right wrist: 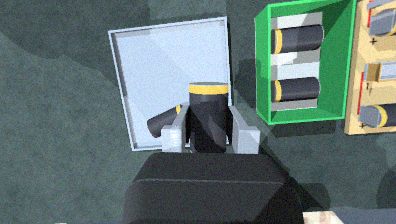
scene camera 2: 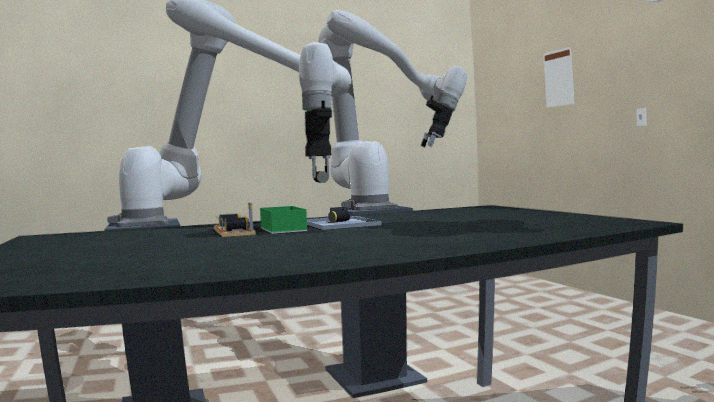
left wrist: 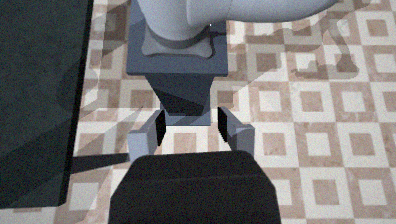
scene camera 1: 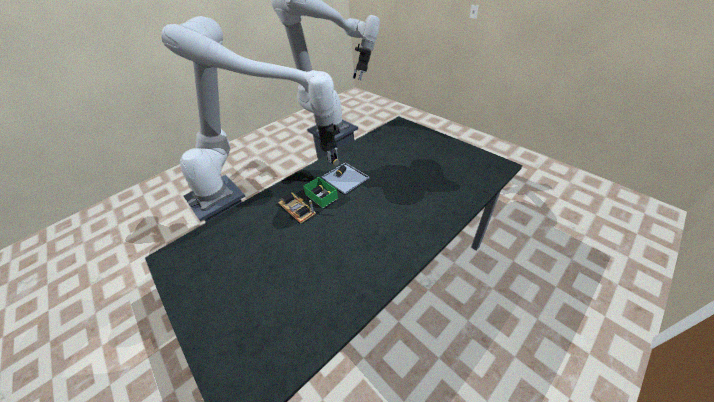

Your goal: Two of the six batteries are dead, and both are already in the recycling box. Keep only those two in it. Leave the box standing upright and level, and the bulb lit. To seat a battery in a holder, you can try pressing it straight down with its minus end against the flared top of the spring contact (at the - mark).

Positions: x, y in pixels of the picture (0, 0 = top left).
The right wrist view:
my right gripper: 208, 117
grey tray: 154, 64
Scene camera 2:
my right gripper: 320, 177
green recycling box: 282, 219
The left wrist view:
my left gripper: 191, 119
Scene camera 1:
grey tray: 351, 178
